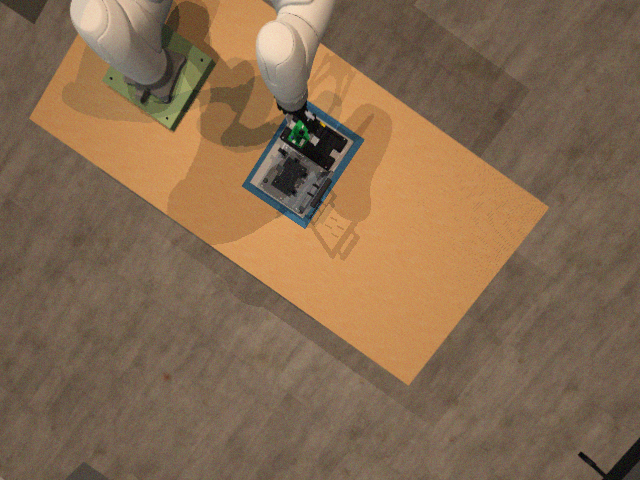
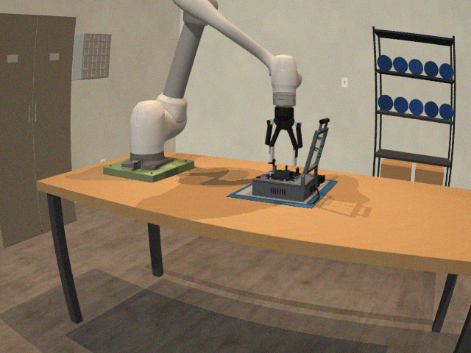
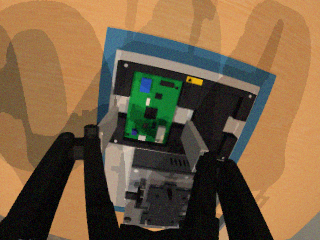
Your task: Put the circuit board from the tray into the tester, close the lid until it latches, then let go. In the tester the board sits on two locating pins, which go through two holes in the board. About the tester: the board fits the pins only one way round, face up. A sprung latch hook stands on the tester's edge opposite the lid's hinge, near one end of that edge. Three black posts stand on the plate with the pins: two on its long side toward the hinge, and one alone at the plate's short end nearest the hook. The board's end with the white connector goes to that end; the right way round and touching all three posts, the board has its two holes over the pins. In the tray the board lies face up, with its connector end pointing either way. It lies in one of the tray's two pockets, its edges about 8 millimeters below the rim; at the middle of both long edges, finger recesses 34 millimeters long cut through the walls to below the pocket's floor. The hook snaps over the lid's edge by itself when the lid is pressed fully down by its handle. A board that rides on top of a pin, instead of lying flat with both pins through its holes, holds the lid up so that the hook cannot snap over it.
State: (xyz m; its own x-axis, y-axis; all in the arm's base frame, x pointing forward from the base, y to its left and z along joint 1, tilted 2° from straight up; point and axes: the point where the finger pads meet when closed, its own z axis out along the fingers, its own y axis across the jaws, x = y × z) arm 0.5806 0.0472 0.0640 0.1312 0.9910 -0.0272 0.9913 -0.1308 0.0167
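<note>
My gripper is now 70 mm above the green circuit board. From my hand the other things lie so: lid (190 mm to the right, 160 mm ahead, 90 mm above); latch hook (110 mm to the right, 20 mm behind); grey tester (140 mm to the right, 70 mm ahead, 20 mm above).
</note>
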